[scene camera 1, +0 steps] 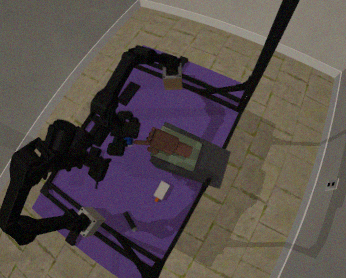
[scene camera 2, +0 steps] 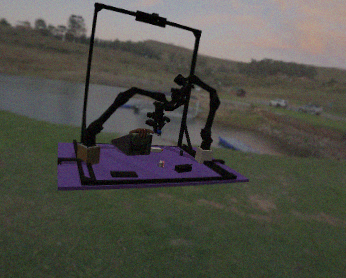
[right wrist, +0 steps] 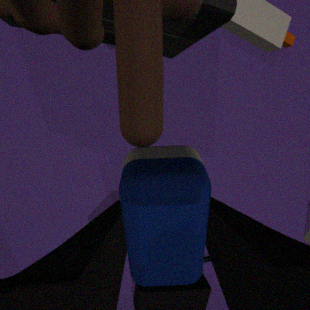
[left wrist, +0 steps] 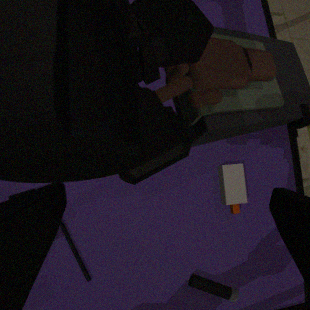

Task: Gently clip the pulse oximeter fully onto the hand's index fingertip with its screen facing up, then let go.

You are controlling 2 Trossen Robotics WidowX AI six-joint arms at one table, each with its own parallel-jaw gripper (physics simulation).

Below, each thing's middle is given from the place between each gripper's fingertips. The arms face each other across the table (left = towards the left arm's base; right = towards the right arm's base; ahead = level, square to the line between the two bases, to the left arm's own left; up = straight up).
Now: the index finger (right wrist: 138,38) 5 cm behind my right hand, 3 cm to the right of it and 1 cm below it. The rest, counted from my right hand: grey-green block (scene camera 1: 189,163) (19 cm behind, 8 cm to the right, 8 cm below); then white box with orange tip (right wrist: 268,32) (20 cm behind, 11 cm to the left, 19 cm below); then blue pulse oximeter (right wrist: 164,191) (right at my right hand).
Now: the blue pulse oximeter 2 cm ahead of my left hand, 9 cm to the right of it and 18 cm below it. Round my left hand: index finger (4 cm behind, 12 cm to the right, 19 cm below); then grey-green block (17 cm behind, 18 cm to the right, 26 cm below); then white box with orange tip (18 cm behind, 2 cm to the left, 37 cm below).
